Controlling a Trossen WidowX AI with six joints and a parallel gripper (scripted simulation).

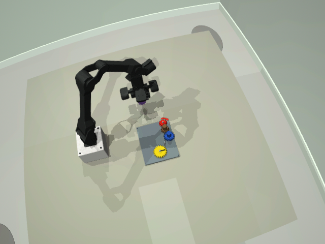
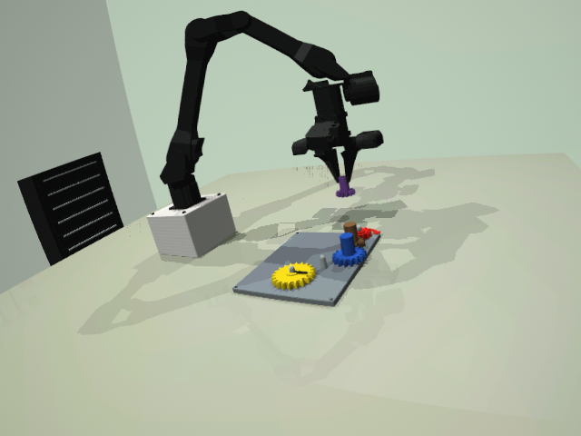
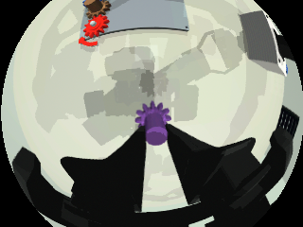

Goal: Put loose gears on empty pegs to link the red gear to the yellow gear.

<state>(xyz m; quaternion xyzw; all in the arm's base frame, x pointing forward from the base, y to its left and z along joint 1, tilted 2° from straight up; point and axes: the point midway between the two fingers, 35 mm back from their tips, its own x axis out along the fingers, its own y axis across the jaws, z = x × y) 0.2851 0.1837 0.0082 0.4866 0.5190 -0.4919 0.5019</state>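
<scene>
My gripper tip is 100 mm short of the blue gear, 210 mm to the left of it and 40 mm above it. Round my gripper tip: purple gear: 10 mm below; red arrow: 100 mm ahead, 110 mm to the right, 60 mm below; red gear: 80 mm ahead, 130 mm to the right, 50 mm below.
</scene>
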